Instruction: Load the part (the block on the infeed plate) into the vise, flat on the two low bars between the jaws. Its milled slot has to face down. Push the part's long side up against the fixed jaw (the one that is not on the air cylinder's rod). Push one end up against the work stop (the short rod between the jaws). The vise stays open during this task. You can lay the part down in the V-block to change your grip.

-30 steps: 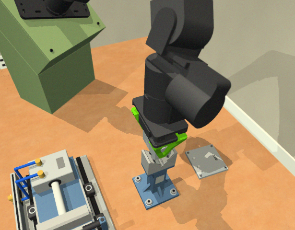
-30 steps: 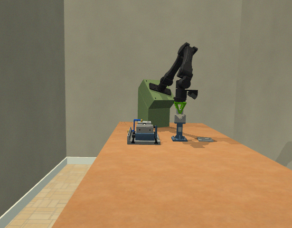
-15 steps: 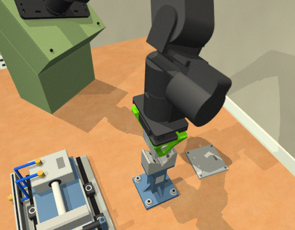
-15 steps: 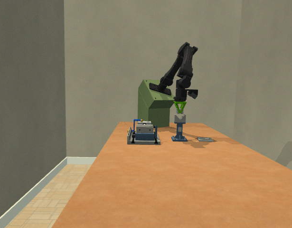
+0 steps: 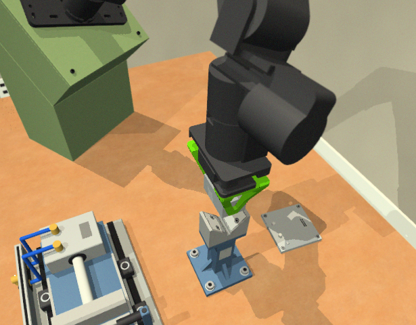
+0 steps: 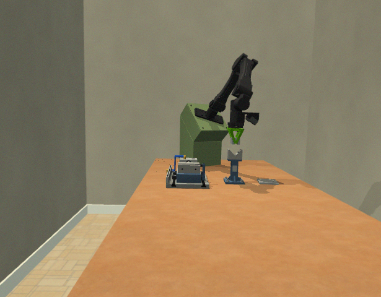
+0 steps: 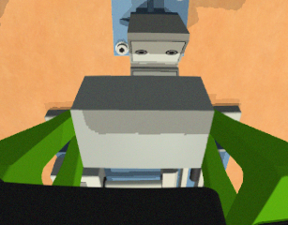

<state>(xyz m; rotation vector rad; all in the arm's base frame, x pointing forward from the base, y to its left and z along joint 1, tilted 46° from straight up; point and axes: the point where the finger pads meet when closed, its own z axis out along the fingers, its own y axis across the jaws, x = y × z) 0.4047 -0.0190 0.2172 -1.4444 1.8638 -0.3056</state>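
My gripper is now 8 cm short of the fixed jaw, 23 cm to the left of it and 12 cm above it. Round my hand: grey part: right at my hand; then work stop: 5 cm ahead, 18 cm to the right, 11 cm below; then white cylinder rod: 4 cm behind, 22 cm to the right, 12 cm below.
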